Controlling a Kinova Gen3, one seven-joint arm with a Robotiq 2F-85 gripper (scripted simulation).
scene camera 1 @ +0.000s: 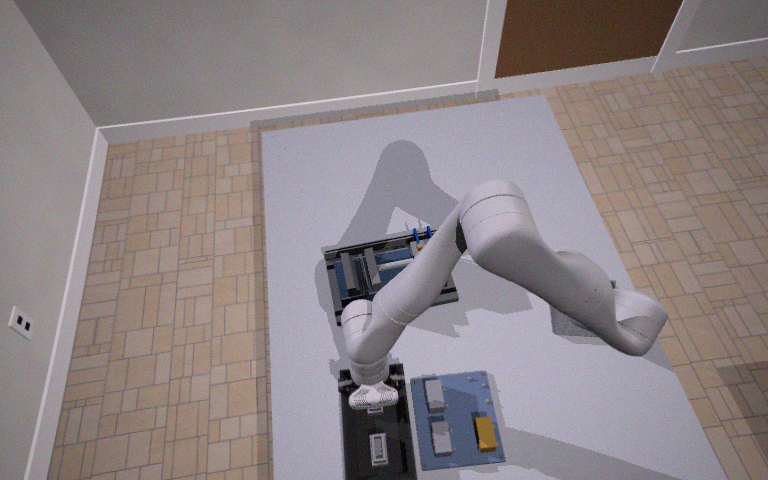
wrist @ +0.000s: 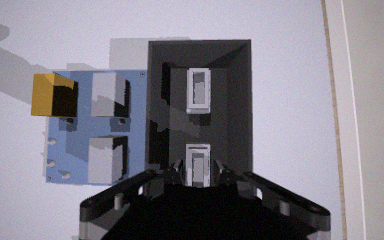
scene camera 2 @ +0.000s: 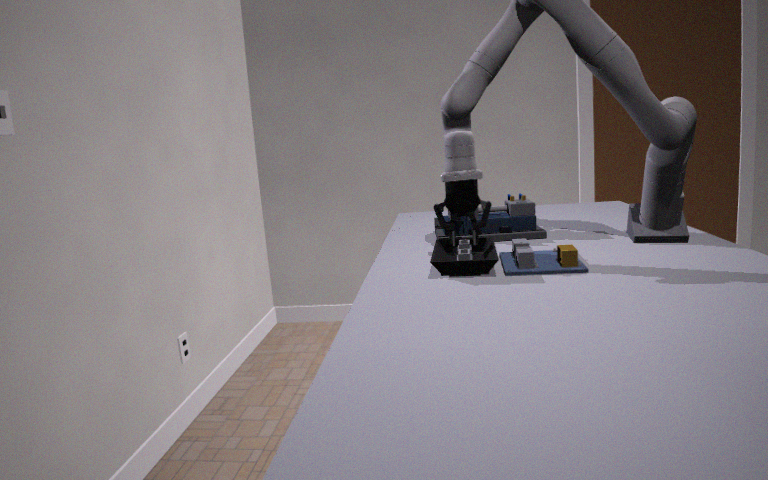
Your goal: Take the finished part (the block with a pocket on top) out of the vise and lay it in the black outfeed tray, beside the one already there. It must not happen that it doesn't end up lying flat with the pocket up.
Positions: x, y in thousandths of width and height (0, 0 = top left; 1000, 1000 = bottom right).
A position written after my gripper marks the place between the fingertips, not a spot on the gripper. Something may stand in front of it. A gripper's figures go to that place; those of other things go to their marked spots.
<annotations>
My gripper (wrist: 517, 698): 17 cm from the lens. A finished part (wrist: 517, 331) is 18 cm from the lens.
</annotations>
